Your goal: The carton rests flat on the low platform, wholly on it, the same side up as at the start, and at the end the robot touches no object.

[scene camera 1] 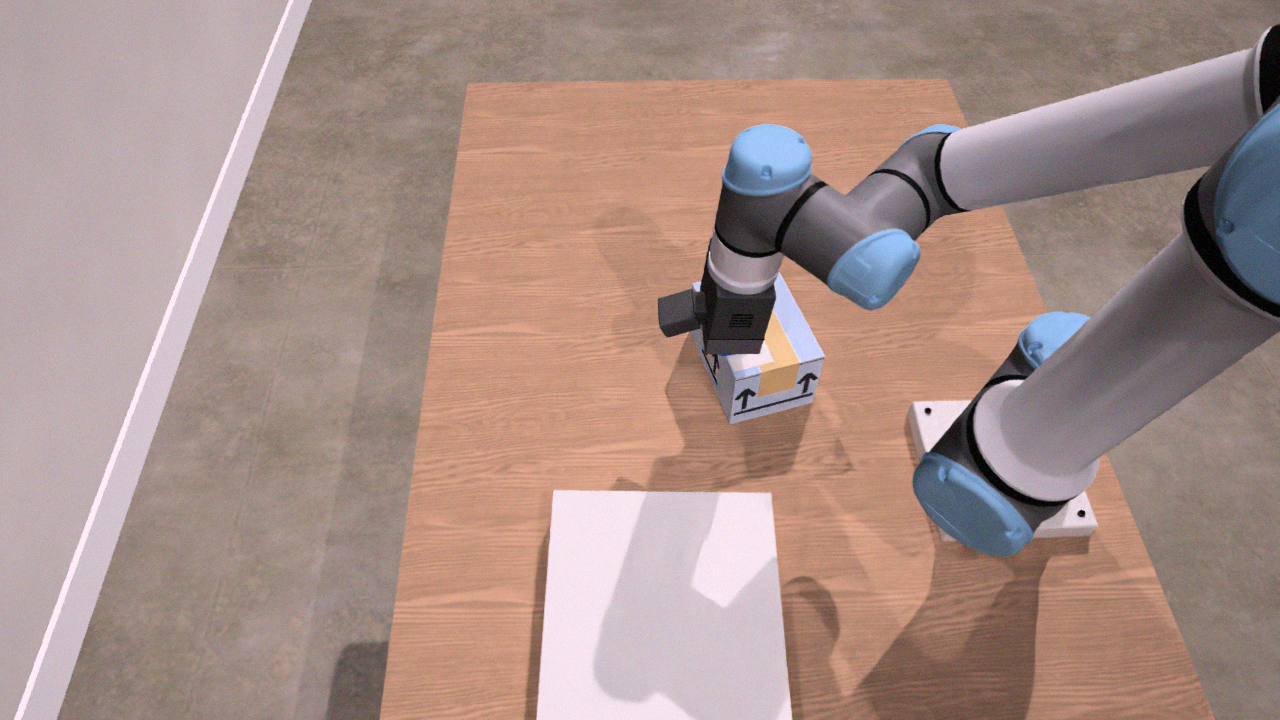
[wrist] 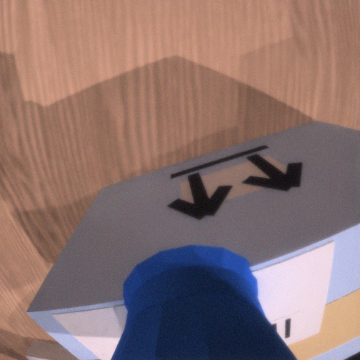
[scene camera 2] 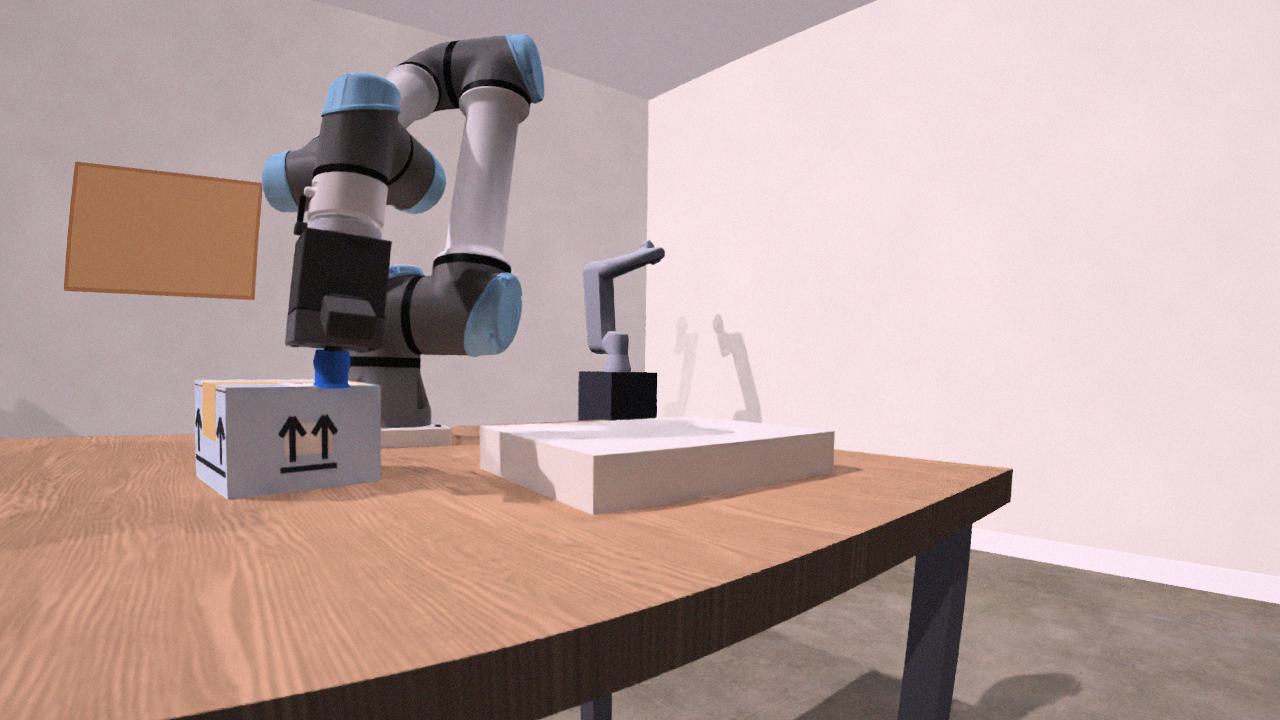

The pictures show: my suction cup, a carton and a low white platform.
My suction cup is seen too in the wrist view.
